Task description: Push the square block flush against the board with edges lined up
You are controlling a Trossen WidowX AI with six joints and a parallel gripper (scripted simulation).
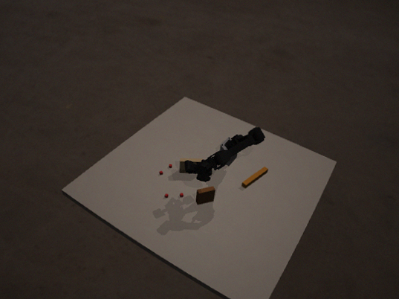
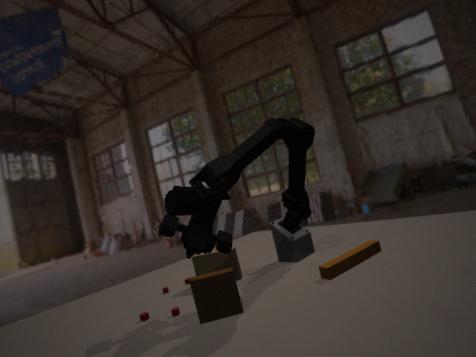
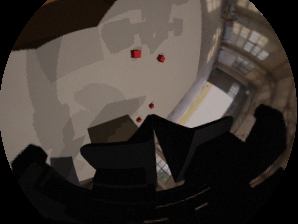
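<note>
Now: the tan block 13 cm behind my gripper tip, 6 cm to the right of it and 7 cm below it. Round my gripper tip: long orange board: 30 cm behind, 31 cm to the left, 11 cm below; then brown square block: 4 cm ahead, 14 cm to the left, 7 cm below.
</note>
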